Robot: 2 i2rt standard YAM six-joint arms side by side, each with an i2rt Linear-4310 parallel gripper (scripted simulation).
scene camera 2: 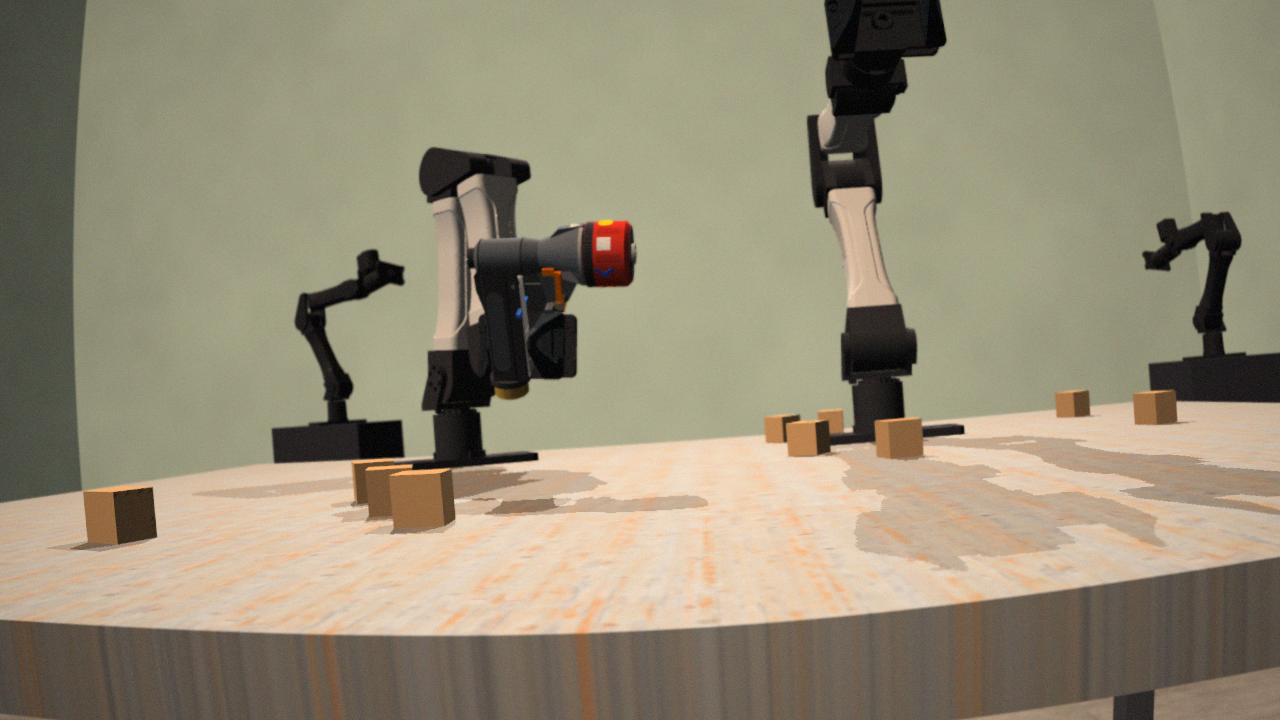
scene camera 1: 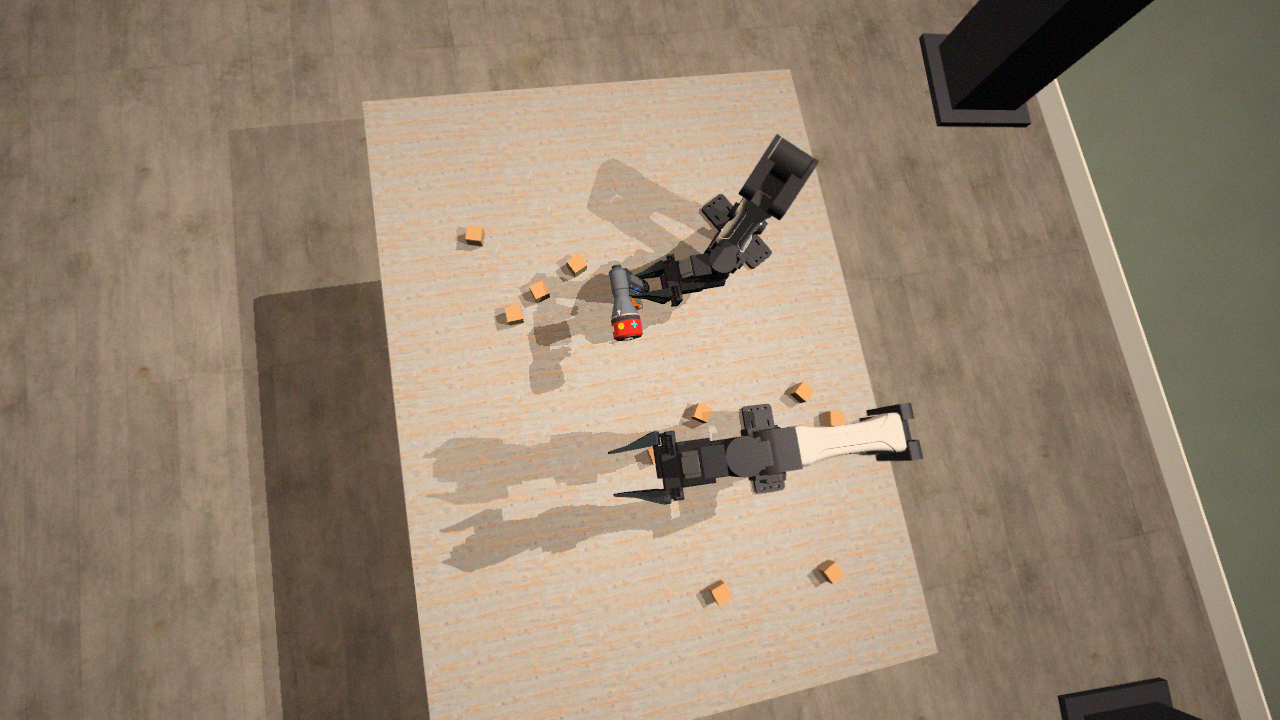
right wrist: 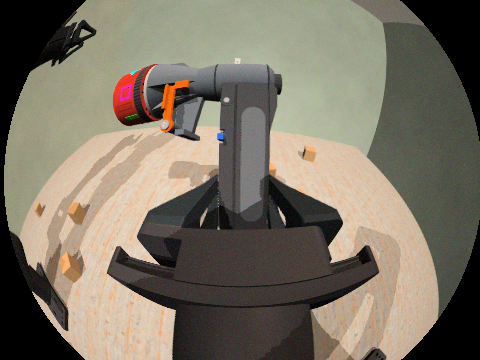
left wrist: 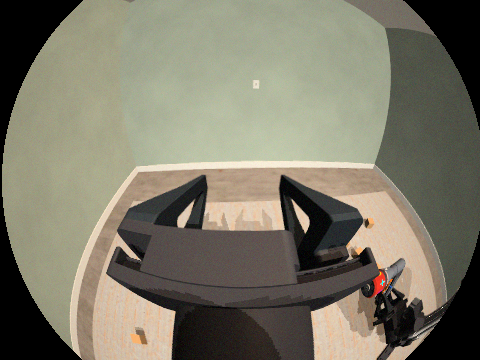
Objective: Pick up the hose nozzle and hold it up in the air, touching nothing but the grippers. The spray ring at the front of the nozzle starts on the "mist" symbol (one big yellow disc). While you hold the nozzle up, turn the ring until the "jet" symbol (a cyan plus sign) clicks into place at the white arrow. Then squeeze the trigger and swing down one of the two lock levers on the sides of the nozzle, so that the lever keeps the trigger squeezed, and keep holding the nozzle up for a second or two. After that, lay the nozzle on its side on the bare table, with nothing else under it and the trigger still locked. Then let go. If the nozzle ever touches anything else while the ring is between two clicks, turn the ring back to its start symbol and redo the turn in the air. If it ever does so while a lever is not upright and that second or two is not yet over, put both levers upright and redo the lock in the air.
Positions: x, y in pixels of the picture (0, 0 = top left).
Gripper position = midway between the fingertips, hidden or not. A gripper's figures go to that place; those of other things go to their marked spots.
Scene:
My right gripper [scene camera 2: 508, 342] is 83 cm from the lens. A grey hose nozzle [scene camera 2: 498, 262] is 79 cm from the lens.

